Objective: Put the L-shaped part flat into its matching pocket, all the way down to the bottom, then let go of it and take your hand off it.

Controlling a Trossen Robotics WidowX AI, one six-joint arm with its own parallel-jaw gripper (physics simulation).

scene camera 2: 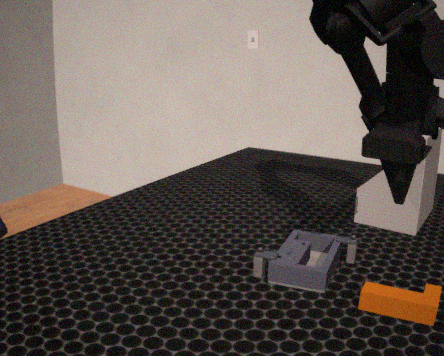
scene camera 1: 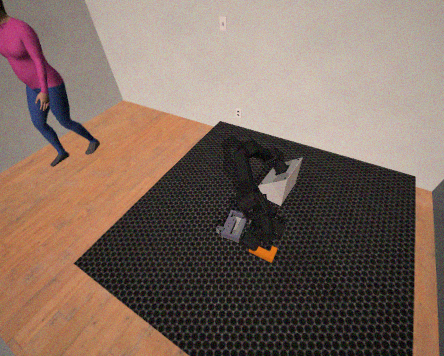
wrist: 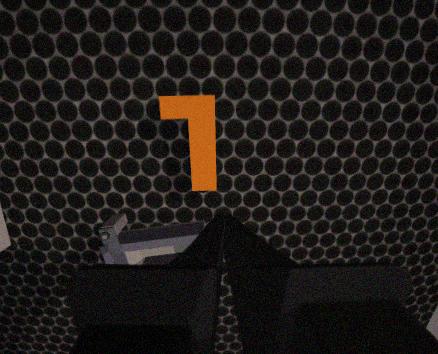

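Pixels of known places: gripper, between the fingertips: [scene camera 2: 399, 203] [wrist: 222, 221]; arm's base, origin of its link: [scene camera 1: 282, 170].
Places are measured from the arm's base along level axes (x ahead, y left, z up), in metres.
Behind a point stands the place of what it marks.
Observation:
The orange L-shaped part [scene camera 1: 267, 253] {x 0.395, y 0.089, z -0.115 m} [scene camera 2: 397, 301] {x 0.412, y 0.063, z -0.119 m} [wrist: 203, 145] {x 0.398, y 0.065, z -0.115 m} lies flat on the black mat, outside the pocket. The blue-grey block with the pocket [scene camera 1: 226, 230] {x 0.383, y -0.119, z -0.109 m} [scene camera 2: 297, 277] {x 0.399, y -0.092, z -0.125 m} [wrist: 114, 249] {x 0.278, y -0.066, z -0.104 m} stands on the mat to the left of the part in both scene views; a pale floor shows inside its pocket. In the wrist view it is partly hidden behind a finger. My gripper [scene camera 2: 399, 202] {x 0.413, y 0.044, z 0.019 m} [wrist: 222, 221] {x 0.413, y 0.044, z 0.019 m} is shut and empty, pointing down, and hangs above the mat, clear of the part. In scene camera 1 the arm hides the fingertips.
A light grey wedge-shaped box [scene camera 1: 283, 187] {x 0.107, y 0.043, z -0.001 m} [scene camera 2: 387, 206] {x 0.099, y -0.018, z -0.095 m} stands behind the gripper. The block has small grey clips [scene camera 2: 258, 265] {x 0.398, y -0.158, z -0.122 m} [scene camera 2: 351, 251] {x 0.282, y -0.042, z -0.121 m} on two sides. The black honeycomb mat [scene camera 1: 345, 280] {x 0.340, y 0.407, z -0.145 m} [scene camera 2: 125, 280] {x 0.517, y -0.329, z -0.145 m} lies on a wooden floor [scene camera 1: 55, 220]. A person in a pink top [scene camera 1: 25, 52] is at the left.

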